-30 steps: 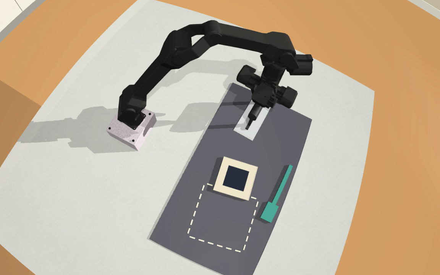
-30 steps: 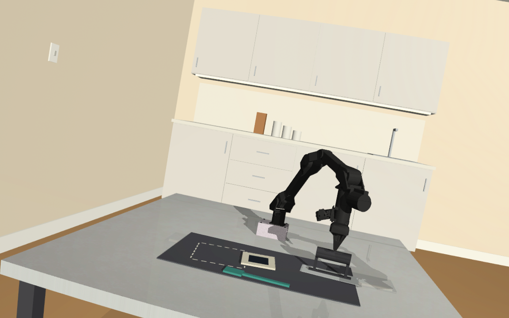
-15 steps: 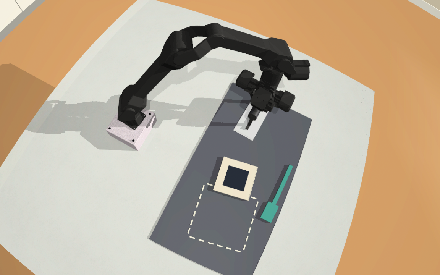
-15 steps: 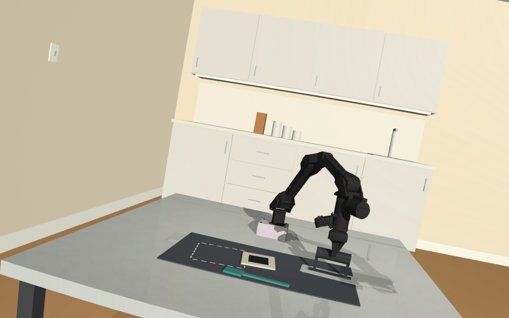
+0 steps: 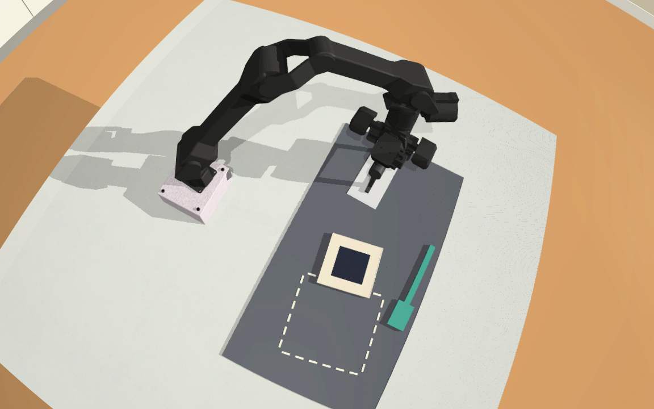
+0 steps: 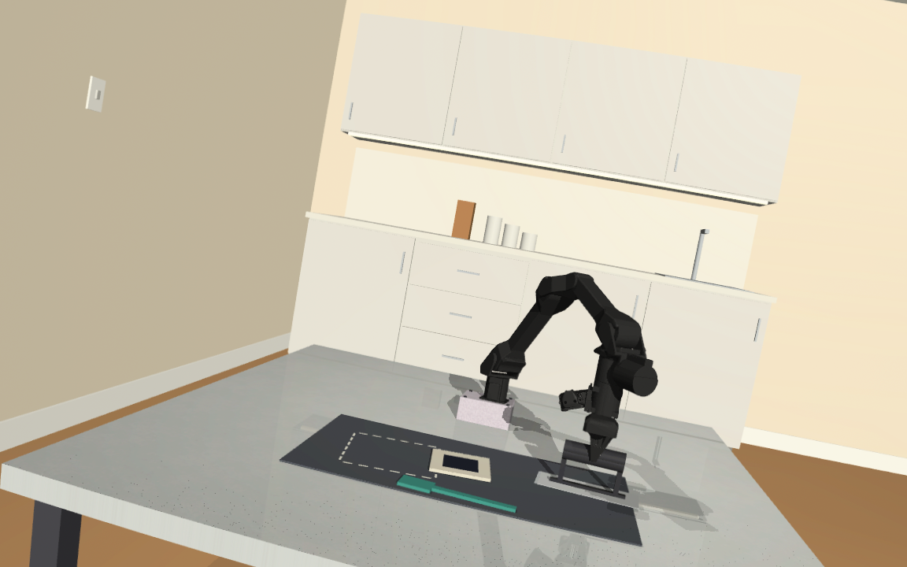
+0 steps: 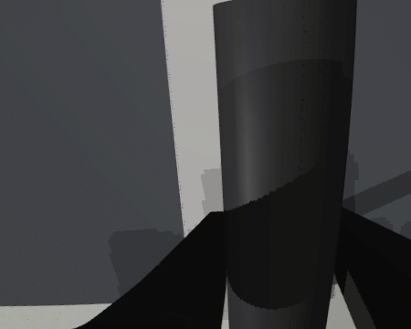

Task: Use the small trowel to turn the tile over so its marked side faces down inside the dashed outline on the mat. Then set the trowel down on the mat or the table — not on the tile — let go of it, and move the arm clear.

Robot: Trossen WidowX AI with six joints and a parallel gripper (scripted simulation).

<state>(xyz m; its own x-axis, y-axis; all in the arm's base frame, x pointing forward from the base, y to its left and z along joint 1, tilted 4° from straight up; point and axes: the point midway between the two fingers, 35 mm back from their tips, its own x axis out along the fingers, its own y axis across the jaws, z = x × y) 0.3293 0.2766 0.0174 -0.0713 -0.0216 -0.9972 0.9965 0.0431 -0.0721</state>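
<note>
Now: the black-handled float 3 cm below my gripper tip and 2 cm to the right of it. Round my gripper tip: cream tile 25 cm to the right, 6 cm below, 6 cm ahead; teal long-handled tool 23 cm to the right, 21 cm ahead, 6 cm below; dark mat 23 cm to the right, 8 cm below, 7 cm ahead.
</note>
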